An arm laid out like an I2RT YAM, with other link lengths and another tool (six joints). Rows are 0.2 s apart.
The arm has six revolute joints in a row. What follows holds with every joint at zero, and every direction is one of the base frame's. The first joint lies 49 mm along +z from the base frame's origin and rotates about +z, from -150 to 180 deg. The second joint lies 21.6 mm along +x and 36.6 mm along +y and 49.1 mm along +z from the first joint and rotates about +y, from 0 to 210 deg. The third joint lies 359 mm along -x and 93.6 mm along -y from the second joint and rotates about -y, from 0 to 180 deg. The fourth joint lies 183.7 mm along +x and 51.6 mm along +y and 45 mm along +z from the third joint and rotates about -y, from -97 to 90 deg. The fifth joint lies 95.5 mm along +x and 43.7 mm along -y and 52.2 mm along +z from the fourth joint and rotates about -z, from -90 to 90 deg. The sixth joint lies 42.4 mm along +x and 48.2 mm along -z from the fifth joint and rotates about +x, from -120 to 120 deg. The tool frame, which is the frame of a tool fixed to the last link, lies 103 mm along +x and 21 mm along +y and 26 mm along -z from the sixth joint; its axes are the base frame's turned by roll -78, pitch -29.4 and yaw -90 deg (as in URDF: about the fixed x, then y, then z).
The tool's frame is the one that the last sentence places.
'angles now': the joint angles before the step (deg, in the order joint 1, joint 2, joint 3, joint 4, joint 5, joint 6). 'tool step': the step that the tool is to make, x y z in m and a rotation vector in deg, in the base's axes. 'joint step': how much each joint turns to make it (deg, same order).
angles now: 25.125 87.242 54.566 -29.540 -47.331 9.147
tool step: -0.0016 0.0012 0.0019 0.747 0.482 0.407
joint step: 0.101 -0.004 -0.006 0.038 -0.922 0.208
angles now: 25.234 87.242 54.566 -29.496 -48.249 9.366
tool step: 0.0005 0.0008 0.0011 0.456 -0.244 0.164
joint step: 0.009 -0.003 -0.021 0.442 -0.345 0.012
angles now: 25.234 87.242 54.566 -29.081 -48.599 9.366
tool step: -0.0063 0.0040 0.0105 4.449 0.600 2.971
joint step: 0.008 -0.001 -0.013 0.677 -5.176 -0.885
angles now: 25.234 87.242 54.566 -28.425 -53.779 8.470
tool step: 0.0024 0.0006 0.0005 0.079 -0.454 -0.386
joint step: -0.061 -0.002 0.006 0.741 0.265 0.378
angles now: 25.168 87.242 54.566 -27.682 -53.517 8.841
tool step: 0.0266 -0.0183 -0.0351 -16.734 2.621 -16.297
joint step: 0.013 -0.003 -0.010 -2.279 20.158 10.462
